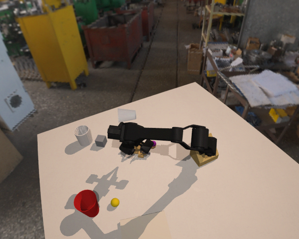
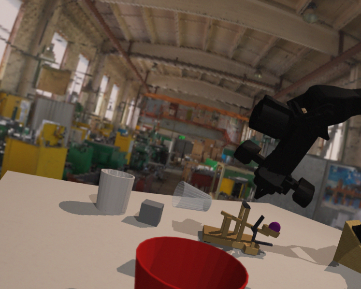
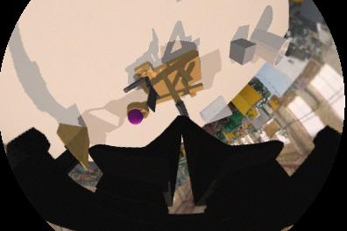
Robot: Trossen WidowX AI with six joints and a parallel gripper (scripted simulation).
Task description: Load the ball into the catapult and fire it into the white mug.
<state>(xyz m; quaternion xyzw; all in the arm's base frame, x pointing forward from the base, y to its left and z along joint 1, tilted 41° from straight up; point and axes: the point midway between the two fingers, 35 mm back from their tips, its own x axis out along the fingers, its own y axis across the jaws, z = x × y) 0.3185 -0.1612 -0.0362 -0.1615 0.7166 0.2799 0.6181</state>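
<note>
My gripper tip is 100 mm past the purple ball, 70 mm above it and 10 mm to the right of it. The rest, counted from my gripper tip: wooden catapult: 80 mm below, 30 mm behind, 10 mm to the right; then white mug: 250 mm ahead, 230 mm to the right, 100 mm below; then dark grey cube: 170 mm to the right, 170 mm ahead, 110 mm below.
</note>
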